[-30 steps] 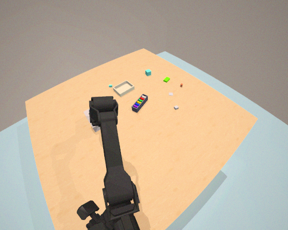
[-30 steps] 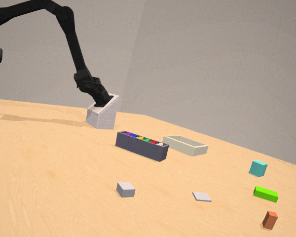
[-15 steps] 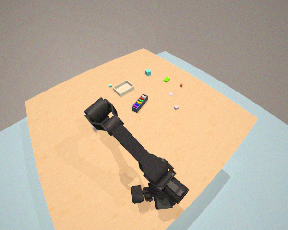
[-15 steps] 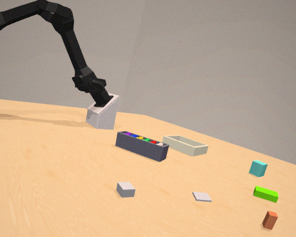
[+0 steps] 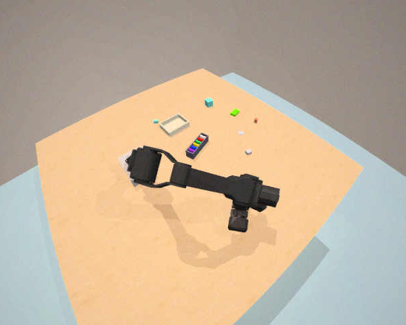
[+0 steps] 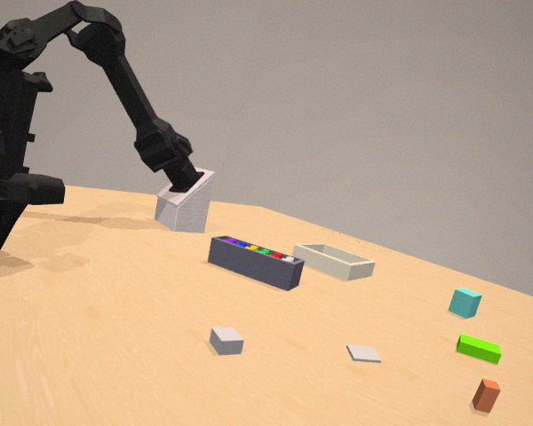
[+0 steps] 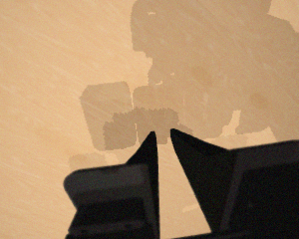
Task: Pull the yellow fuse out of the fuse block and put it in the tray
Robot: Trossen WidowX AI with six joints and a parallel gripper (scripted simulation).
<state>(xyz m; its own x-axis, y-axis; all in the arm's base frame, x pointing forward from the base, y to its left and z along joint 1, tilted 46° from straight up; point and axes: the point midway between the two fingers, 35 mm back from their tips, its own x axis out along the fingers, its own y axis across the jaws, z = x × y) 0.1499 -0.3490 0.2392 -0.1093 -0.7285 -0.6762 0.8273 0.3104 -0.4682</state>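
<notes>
My gripper tip is 110 mm short of the yellow fuse, 350 mm to the right of it and 20 mm below it. The rest, counted from my gripper tip: beige tray (140 mm ahead, 560 mm to the left); then brown block (480 mm ahead, 270 mm to the left, 10 mm above); then flat grey tile (350 mm ahead, 270 mm to the left).
</notes>
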